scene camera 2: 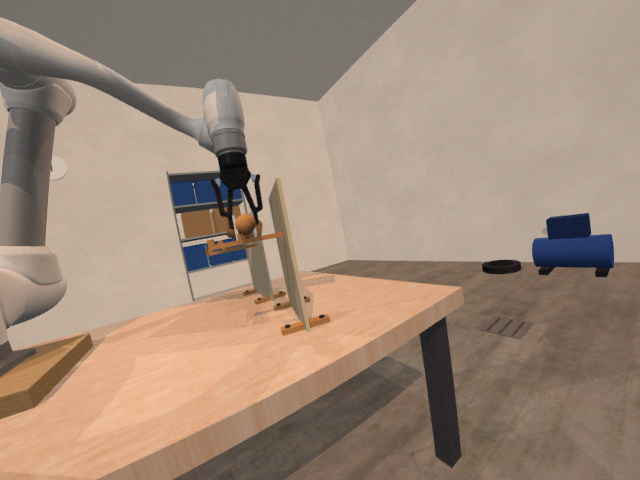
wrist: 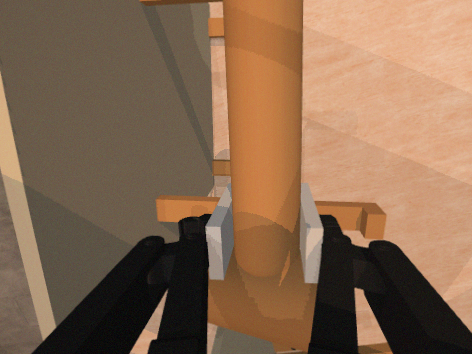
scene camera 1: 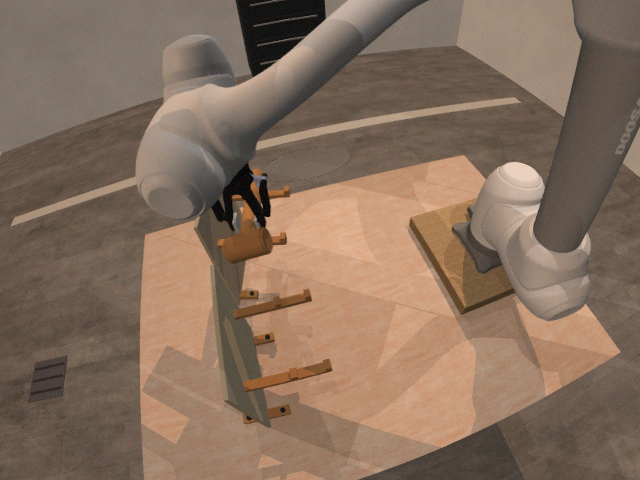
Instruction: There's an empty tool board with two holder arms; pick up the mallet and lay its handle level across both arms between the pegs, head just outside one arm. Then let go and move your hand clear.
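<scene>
The orange-brown mallet (scene camera 1: 247, 245) (scene camera 2: 245, 224) (wrist: 265, 110) is held by my gripper (scene camera 1: 248, 222) (scene camera 2: 244, 225) (wrist: 267, 202), shut on its handle close to the head. The handle crosses above the head-side holder arm (scene camera 1: 279, 239) (wrist: 340, 210) and runs toward the other arm (scene camera 1: 279, 192) (scene camera 2: 269, 236) of the upright grey-green tool board (scene camera 1: 203, 235) (scene camera 2: 285, 248) (wrist: 100, 115). The head lies just outside the head-side arm. In scene camera 2, the rounded handle end shows close above the nearer arm; whether it touches is unclear. Fingers partly hide the head.
A second grey-green board (scene camera 1: 221, 315) (scene camera 2: 262, 273) stands in line, with two long holder arms (scene camera 1: 273, 304) (scene camera 1: 292, 374) pointing toward the robot base. Both boards stand on the wooden table (scene camera 1: 392, 361) (scene camera 2: 170, 372). The robot base sits on a thick wooden block (scene camera 1: 444, 263) (scene camera 2: 51, 374).
</scene>
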